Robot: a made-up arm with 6 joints.
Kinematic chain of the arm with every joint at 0, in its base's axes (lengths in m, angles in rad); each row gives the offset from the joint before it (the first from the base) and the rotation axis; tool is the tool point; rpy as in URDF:
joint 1: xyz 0 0 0.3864 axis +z
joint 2: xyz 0 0 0 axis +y
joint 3: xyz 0.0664 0 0.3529 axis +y
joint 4: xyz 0.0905 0 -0.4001 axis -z
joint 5: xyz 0 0 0 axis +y
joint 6: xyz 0.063 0 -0.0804 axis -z
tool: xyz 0 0 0 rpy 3.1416 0 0
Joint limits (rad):
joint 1: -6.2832..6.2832
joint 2: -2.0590..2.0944
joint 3: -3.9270..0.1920
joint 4: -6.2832..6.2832
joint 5: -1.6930..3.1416
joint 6: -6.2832..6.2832
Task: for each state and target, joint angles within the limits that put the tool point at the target. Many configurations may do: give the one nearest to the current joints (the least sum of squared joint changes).
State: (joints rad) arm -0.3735 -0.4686 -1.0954 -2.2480 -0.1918 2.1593
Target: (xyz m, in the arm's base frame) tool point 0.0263 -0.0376 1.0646
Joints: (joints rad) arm -0.8668 -0.9469 -1.3984 -2.2156 0.7172 2.1593
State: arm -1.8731 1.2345 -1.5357 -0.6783 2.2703 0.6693
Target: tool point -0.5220 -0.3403 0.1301
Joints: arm -2.4444 1.2190 -1.8650 -0.8203 2.1264 0.6693
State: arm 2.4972 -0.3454 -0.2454 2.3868 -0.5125 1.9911
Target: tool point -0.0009 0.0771 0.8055
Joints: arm 2.4794 -1.2371 -0.8894 2.4698 -0.5815 1.9911
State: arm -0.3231 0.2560 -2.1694 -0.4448 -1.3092 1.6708
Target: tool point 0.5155 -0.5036 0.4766
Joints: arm -0.8260 0.9132 -1.8482 -0.4031 -1.2573 1.6708
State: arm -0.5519 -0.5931 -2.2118 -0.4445 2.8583 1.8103
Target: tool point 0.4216 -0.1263 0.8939
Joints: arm -0.2082 0.1422 -2.1854 -0.3917 2.5992 1.8103
